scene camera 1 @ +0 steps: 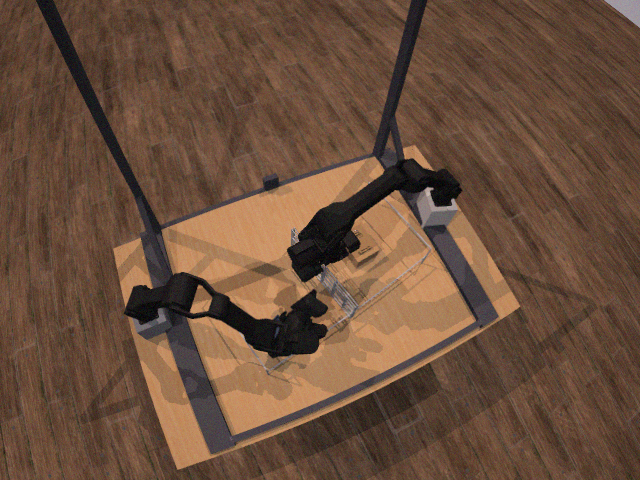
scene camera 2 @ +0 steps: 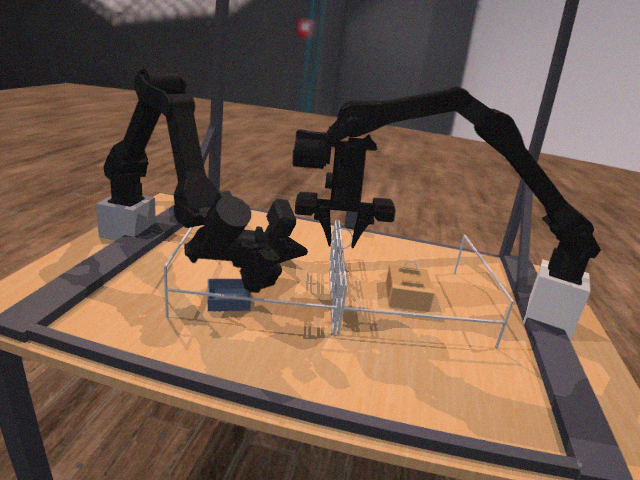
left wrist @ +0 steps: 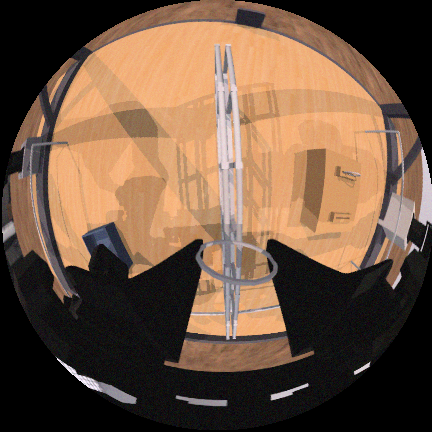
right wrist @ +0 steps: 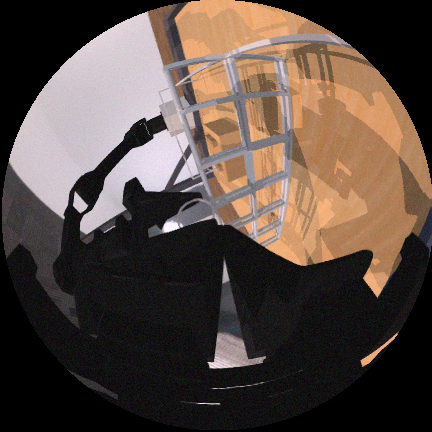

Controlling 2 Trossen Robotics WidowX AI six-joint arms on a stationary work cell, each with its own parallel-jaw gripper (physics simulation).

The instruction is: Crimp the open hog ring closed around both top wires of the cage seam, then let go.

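Seen in the pictures: left gripper, fingertip midpoint: [scene camera 1: 324,266] [scene camera 2: 340,246] [left wrist: 235,245] [right wrist: 208,207]; right gripper, fingertip midpoint: [scene camera 1: 314,290] [scene camera 2: 306,251] [left wrist: 152,291] [right wrist: 222,231]; left arm's base, origin of the base link: [scene camera 1: 440,198] [scene camera 2: 565,274] [left wrist: 410,228]; right arm's base, origin of the base link: [scene camera 1: 146,311] [scene camera 2: 126,200].
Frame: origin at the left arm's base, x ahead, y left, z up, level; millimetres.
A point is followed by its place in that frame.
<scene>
The upright wire cage seam [scene camera 1: 338,291] @[x 387, y 257, z -59 mm] [scene camera 2: 337,279] @[x 399, y 245, z -50 mm] [left wrist: 237,125] @[x 456, y 128, z -10 mm] [right wrist: 242,120] @[x 387, y 270, z -58 mm] stands mid-table, its two top wires side by side. My left gripper [scene camera 2: 341,244] @[x 423, y 195, z -6 mm] [left wrist: 235,245] @[x 423, y 195, z -6 mm] is shut on the grey hog ring [left wrist: 250,283] @[x 423, y 191, z 33 mm] [right wrist: 180,212] @[x 413, y 188, z 26 mm], whose opposite sides sit at its fingertips. In the left wrist view the ring spans across both top wires; whether its ends meet is hidden. My right gripper [scene camera 2: 306,251] @[x 461, y 265, z -4 mm] [right wrist: 222,231] @[x 461, y 265, z -4 mm] is shut and empty, fingertips together, to the left of the seam and apart from it in scene camera 2.
A tan slotted block [scene camera 1: 366,254] @[x 279, y 143, z -70 mm] [scene camera 2: 410,294] @[x 276, y 150, z -80 mm] [left wrist: 345,195] @[x 288, y 98, z -70 mm] stands to the right of the seam, another ring upright on it. A blue bin [scene camera 2: 229,303] @[x 548, y 383, z -98 mm] [left wrist: 105,237] @[x 581, y 335, z -112 mm] lies left, below my right arm. Thin wire frames [scene camera 2: 423,315] @[x 222, y 252, z -56 mm] extend from the seam to both sides.
</scene>
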